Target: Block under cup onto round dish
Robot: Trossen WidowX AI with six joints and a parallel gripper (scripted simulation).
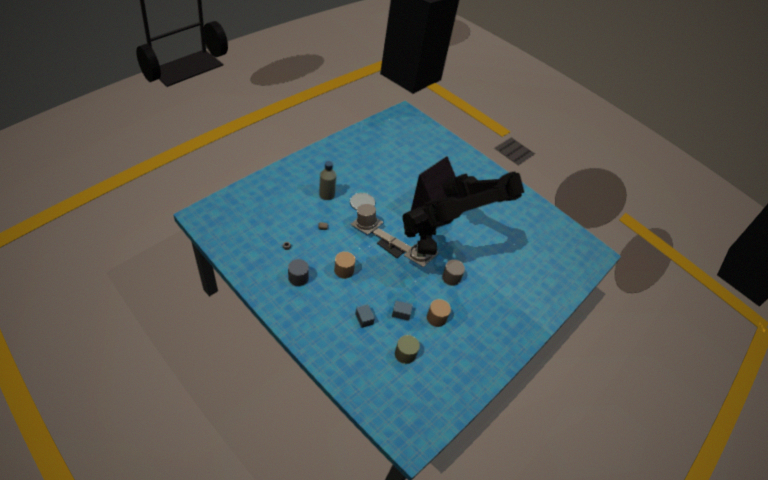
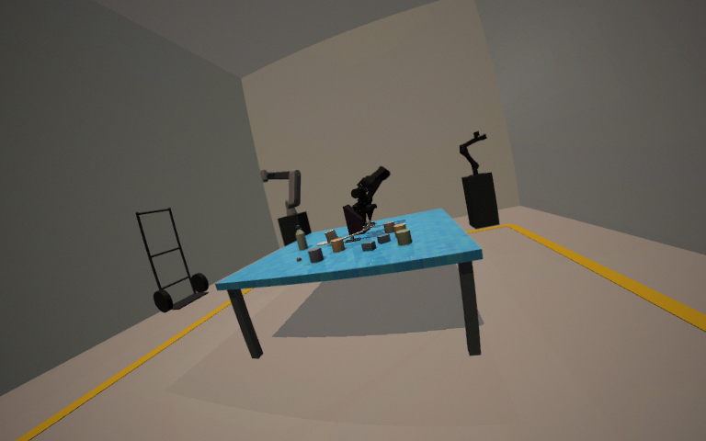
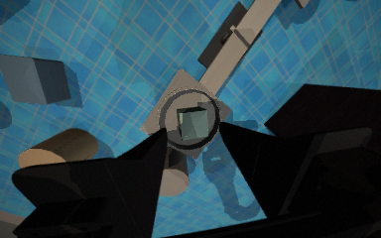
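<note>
Now: gripper tip 20 mm above the small pale green block. The rest, counted from my gripper tip: olive cylinder (280 mm ahead, 220 mm to the left, 70 mm below); small balance (10 mm ahead, 120 mm to the right, 90 mm below); grey cup (60 mm behind, 140 mm to the left, 70 mm below).
</note>
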